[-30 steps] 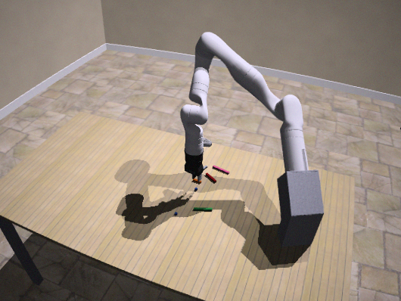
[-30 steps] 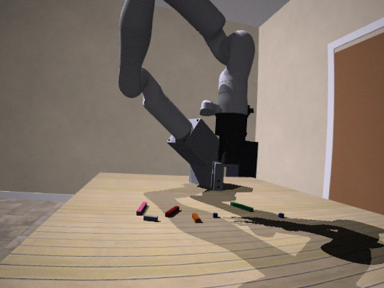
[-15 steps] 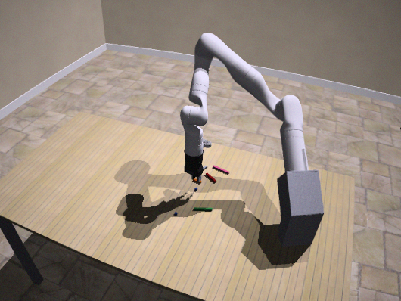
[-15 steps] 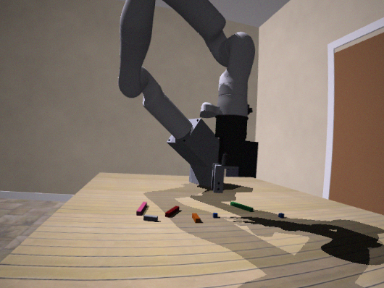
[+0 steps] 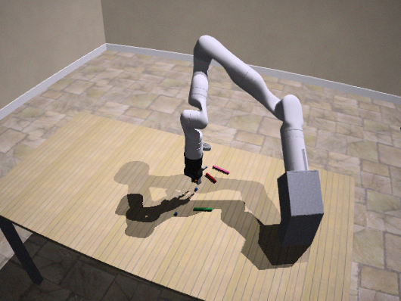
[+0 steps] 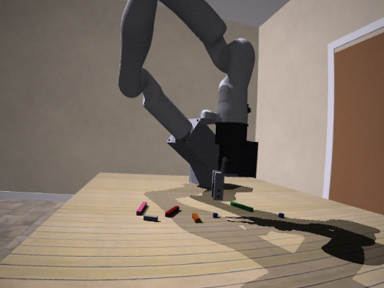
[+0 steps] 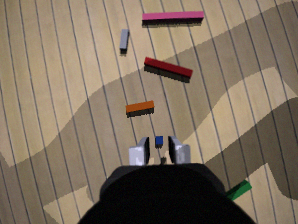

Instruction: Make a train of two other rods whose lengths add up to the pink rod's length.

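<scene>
My hand is 10 mm short of the orange rod, 50 mm to the left of it and 60 mm above it. The rest, counted from my hand: grey rod: 10 mm behind, 160 mm to the right, 60 mm below; green rod: 60 mm behind, 120 mm to the left, 60 mm below; red rod: 50 mm behind, 90 mm to the right, 60 mm below.
</scene>
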